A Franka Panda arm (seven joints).
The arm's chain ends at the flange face. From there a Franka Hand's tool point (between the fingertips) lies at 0.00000 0.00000 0.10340 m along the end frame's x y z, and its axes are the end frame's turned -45 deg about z.
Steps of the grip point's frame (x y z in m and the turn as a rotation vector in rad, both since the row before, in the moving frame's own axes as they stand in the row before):
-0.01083, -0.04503, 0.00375, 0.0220, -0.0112, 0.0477
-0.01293, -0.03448, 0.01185, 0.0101, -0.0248, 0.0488
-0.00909, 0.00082, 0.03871, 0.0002, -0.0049, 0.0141
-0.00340, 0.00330, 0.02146, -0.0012, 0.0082, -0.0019
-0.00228, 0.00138, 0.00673, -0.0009, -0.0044, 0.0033
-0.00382, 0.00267, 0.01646, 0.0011, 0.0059, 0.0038
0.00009, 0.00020, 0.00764, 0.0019, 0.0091, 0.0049
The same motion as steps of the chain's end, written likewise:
-0.03709, -0.02334, 0.00378, 0.0076, -0.0235, 0.0477
-0.03095, -0.01625, 0.01189, -0.0104, -0.0247, 0.0488
-0.00547, 0.00667, 0.03871, -0.0033, -0.0036, 0.0141
-0.00076, 0.00525, 0.02146, 0.0049, 0.0066, -0.0019
-0.00038, 0.00220, 0.00673, -0.0037, -0.0025, 0.0033
-0.00117, 0.00510, 0.01646, 0.0049, 0.0034, 0.0038
-0.00032, 0.00088, 0.00764, 0.0078, 0.0051, 0.0049

